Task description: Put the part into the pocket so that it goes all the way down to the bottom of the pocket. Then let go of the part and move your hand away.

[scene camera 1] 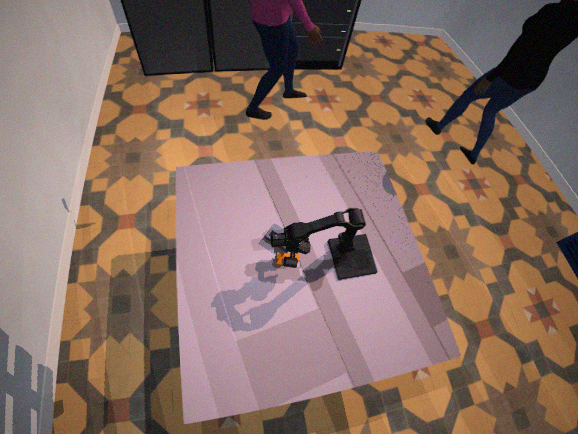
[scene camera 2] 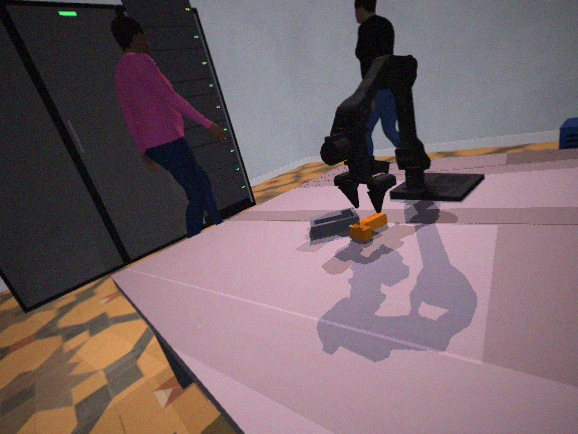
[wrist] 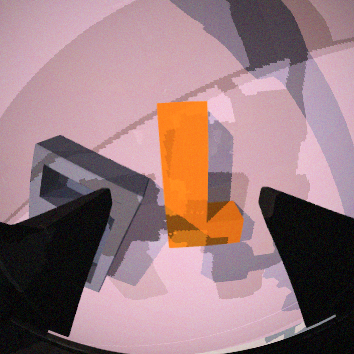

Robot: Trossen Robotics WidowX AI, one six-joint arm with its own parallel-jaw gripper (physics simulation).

my gripper: open, holds nothing
an orange L-shaped block (wrist: 182, 126): on the table
